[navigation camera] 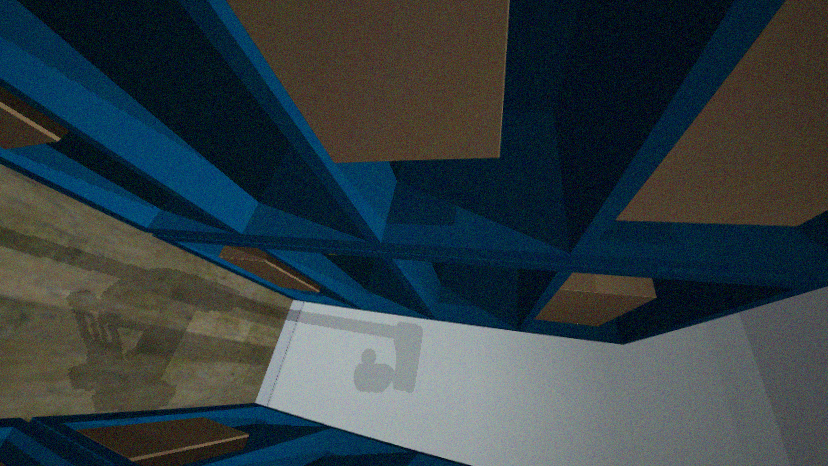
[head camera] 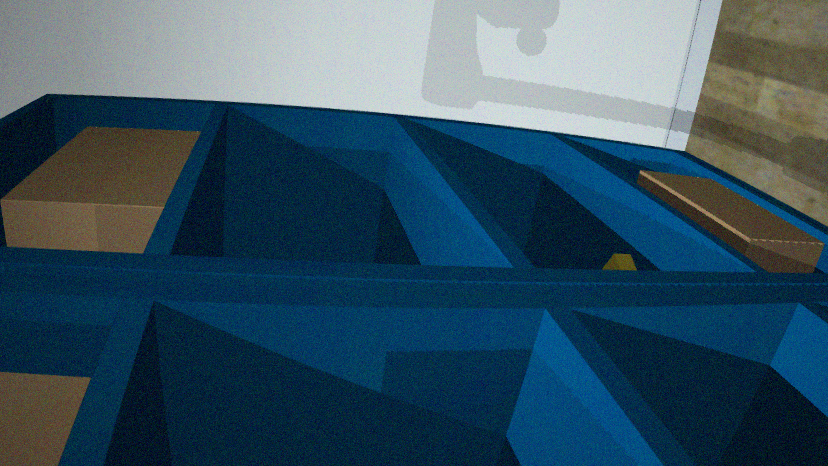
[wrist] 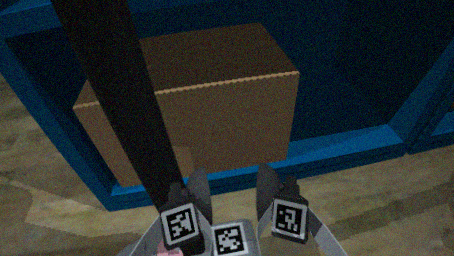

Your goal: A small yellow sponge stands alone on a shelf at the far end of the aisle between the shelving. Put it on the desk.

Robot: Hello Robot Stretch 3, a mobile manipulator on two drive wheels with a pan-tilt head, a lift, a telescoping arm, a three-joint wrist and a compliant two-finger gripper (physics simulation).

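Frame: origin at the robot's base, x ahead, y left, z up, level; centimetres.
Seen in the pictures: gripper, fingertip midpoint: [wrist: 233, 184].
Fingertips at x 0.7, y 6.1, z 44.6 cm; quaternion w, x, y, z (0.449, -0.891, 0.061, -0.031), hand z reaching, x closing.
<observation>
Offsets run from my fingertips to a thing's top centre. Level surfaces: height alone.
A small part of the yellow sponge {dx +98.7, dy +46.1, dz +13.3 cm} [head camera: 619, 262] shows right of centre in the head camera view, in a dark shelf compartment of the far blue shelving [head camera: 463, 277]. The edge of a blue upright hides the rest. My gripper [wrist: 233, 184] is open and empty in the wrist view, low in front of a large brown box. The sponge does not show in the wrist view, and its distance from the gripper cannot be told. The desk does not show in these views.
A brown box {dx -4.1, dy +42.9, dz -9.9 cm} [wrist: 230, 120] stands on a low blue shelf {dz -36.9 cm} [wrist: 345, 147] close ahead of the gripper. Other boxes [head camera: 98, 167] [head camera: 730, 214] [navigation camera: 417, 75] stand in the shelving. More shelving [navigation camera: 278, 425] lines the aisle's other side. A white wall [head camera: 231, 52] [navigation camera: 492, 382] closes the end.
</observation>
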